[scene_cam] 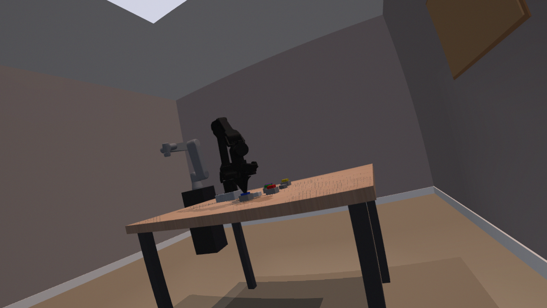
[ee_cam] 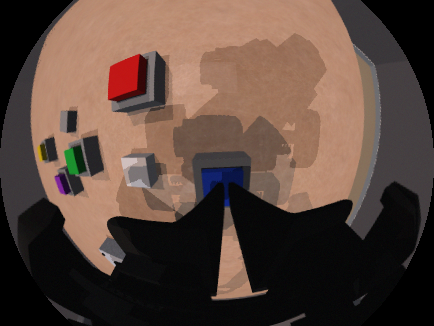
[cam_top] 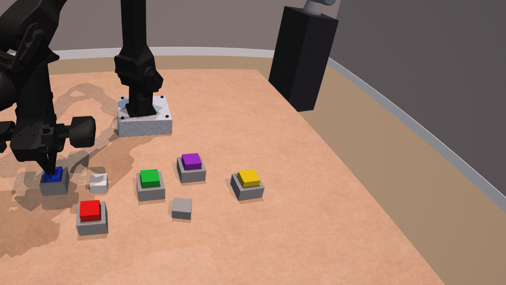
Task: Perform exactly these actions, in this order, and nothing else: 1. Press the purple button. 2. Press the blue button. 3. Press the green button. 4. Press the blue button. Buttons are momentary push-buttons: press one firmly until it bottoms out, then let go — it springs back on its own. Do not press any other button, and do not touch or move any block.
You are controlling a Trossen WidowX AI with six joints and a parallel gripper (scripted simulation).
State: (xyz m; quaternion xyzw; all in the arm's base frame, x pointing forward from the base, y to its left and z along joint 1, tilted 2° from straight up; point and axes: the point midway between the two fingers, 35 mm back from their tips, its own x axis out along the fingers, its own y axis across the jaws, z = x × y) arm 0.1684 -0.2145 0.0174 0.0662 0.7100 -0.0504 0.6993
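Right now the blue button is 1 cm below my gripper tip. Also, from my gripper tip: white block 2 cm ahead, 9 cm to the left, 2 cm below; then green button 6 cm ahead, 18 cm to the left; then red button 11 cm ahead, 6 cm to the left.
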